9 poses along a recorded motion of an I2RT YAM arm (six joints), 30 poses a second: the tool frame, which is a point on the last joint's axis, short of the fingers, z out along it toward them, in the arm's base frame.
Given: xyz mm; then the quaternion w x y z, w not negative.
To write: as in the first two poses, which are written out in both.
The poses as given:
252 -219 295 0.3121 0.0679 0.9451 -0.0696
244 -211 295 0.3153 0.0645 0.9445 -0.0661
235 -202 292 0.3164 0.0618 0.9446 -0.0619
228 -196 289 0.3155 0.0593 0.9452 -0.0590
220 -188 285 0.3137 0.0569 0.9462 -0.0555
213 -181 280 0.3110 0.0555 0.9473 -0.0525
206 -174 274 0.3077 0.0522 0.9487 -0.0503
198 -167 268 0.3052 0.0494 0.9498 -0.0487
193 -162 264 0.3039 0.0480 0.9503 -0.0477
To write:
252 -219 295 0.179 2.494 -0.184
244 -211 295 0.170 2.488 -0.174
235 -202 292 0.163 2.487 -0.163
228 -196 289 0.156 2.490 -0.155
220 -188 285 0.150 2.495 -0.146
213 -181 280 0.147 2.501 -0.139
206 -174 274 0.138 2.509 -0.133
198 -167 268 0.131 2.515 -0.129
193 -162 264 0.127 2.518 -0.126

